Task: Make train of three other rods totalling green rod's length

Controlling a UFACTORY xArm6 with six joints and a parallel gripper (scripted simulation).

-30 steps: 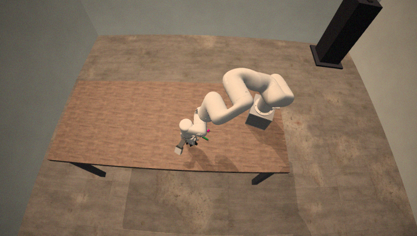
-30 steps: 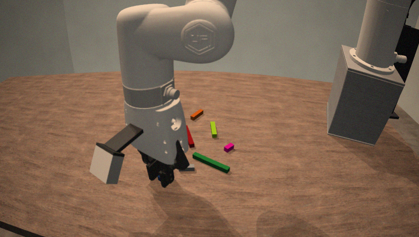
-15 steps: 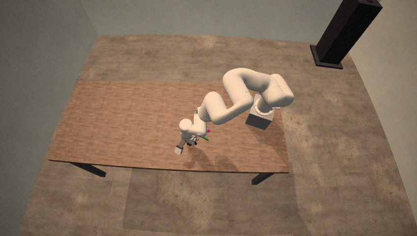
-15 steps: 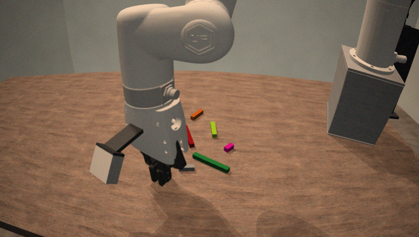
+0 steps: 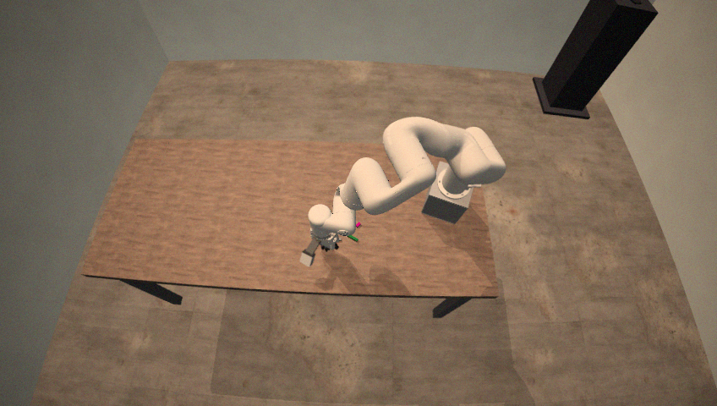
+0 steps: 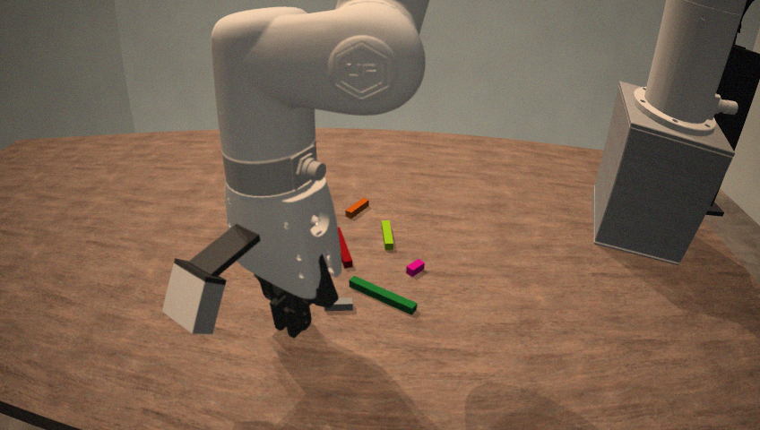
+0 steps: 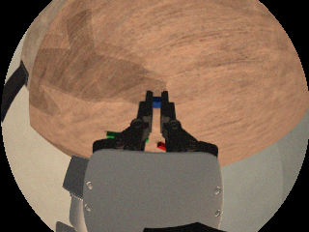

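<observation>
The small blue rod is 2 cm below my hand. The rest, counted from my hand: red rod (3 cm behind, 14 cm to the right, 2 cm below); grey rod (4 cm behind, 4 cm to the right, 2 cm below); green rod (9 cm behind, 6 cm to the right, 2 cm below).
</observation>
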